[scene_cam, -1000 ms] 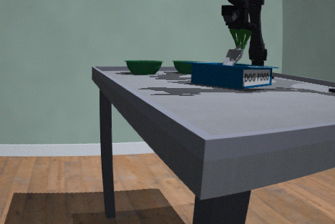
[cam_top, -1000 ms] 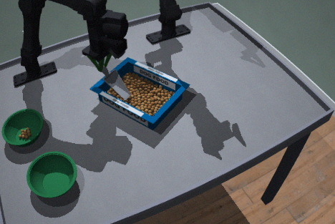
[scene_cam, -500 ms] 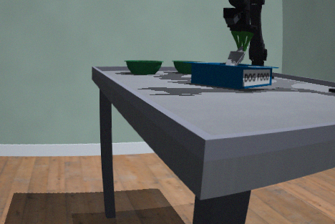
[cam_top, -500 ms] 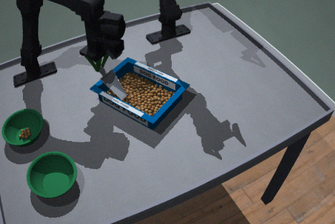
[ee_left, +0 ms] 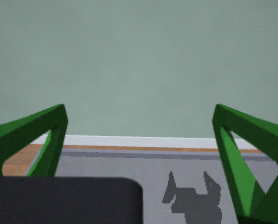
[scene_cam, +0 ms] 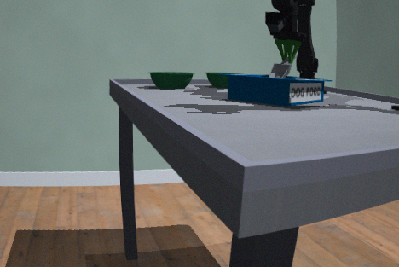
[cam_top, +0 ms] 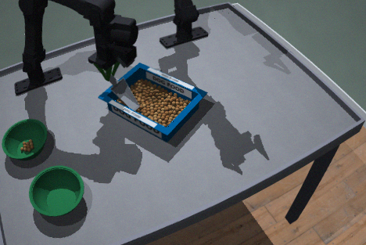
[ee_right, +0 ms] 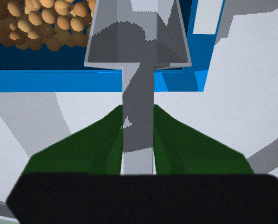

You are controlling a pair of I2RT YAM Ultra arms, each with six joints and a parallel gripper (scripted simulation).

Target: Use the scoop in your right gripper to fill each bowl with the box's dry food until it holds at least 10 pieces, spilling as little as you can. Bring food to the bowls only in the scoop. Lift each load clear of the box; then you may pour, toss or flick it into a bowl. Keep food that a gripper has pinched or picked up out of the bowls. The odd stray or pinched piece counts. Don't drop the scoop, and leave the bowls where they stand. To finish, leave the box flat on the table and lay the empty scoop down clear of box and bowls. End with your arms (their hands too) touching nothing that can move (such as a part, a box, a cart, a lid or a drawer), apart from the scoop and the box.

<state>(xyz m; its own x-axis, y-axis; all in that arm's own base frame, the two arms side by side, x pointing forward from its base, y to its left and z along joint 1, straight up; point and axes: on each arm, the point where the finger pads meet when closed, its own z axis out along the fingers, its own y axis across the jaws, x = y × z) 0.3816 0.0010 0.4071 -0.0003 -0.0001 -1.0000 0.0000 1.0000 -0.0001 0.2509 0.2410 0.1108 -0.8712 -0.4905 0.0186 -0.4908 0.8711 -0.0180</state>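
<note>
Now: right hand 9 cm short of the box, 11 cm to the right of it and 7 cm above it. Also, from my right hand: grey scoop: 3 cm ahead, 2 cm to the left, 3 cm below.
</note>
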